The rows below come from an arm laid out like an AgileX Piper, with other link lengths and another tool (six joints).
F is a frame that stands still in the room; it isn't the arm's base.
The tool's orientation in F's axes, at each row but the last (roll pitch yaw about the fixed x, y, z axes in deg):
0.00 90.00 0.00
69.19 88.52 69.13
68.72 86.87 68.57
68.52 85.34 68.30
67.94 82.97 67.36
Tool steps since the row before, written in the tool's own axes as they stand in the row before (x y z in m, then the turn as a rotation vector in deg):
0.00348 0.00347 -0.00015 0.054 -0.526 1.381
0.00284 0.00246 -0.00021 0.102 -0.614 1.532
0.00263 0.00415 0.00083 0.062 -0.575 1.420
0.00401 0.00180 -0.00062 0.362 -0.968 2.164
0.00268 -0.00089 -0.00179 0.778 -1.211 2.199
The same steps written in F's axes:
-0.00015 0.00347 -0.00348 1.381 -0.526 -0.054
-0.00018 0.00253 -0.00278 1.532 -0.613 -0.103
0.00089 0.00428 -0.00240 1.420 -0.576 -0.063
-0.00049 0.00210 -0.00388 2.171 -0.949 -0.370
-0.00167 -0.00056 -0.00284 2.224 -1.143 -0.808

